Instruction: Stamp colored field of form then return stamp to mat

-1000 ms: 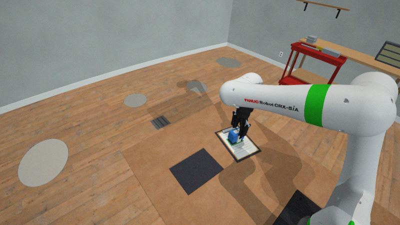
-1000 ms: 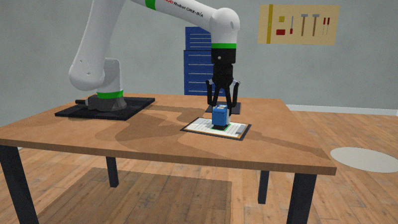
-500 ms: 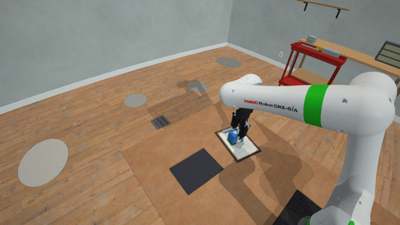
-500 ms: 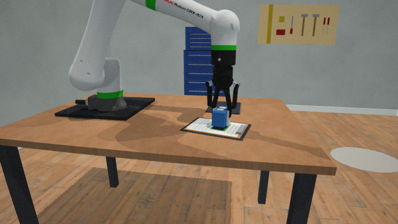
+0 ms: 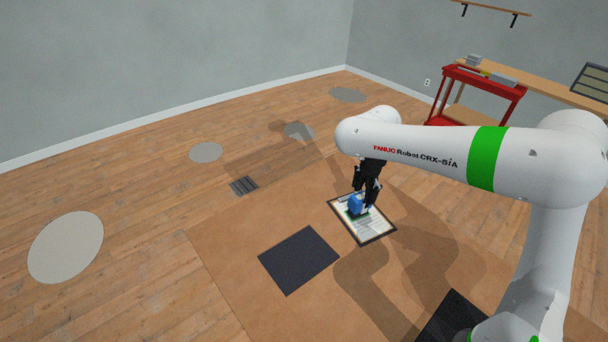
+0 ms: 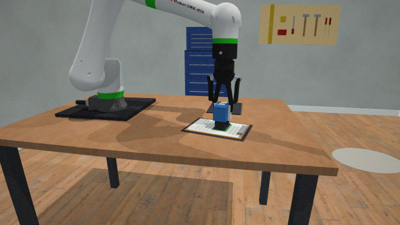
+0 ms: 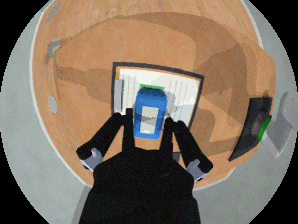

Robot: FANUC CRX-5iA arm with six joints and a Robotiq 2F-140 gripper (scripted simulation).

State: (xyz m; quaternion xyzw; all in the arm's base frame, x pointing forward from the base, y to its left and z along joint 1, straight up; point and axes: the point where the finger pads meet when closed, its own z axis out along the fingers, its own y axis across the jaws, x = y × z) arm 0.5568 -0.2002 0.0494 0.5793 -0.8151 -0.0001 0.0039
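Now: the form 10 mm to the right of my hand and 60 mm below it. Round my hand: black stamp base (50 mm below); then blue stamp (20 mm below); then mat (30 mm ahead, 310 mm to the left, 70 mm below).
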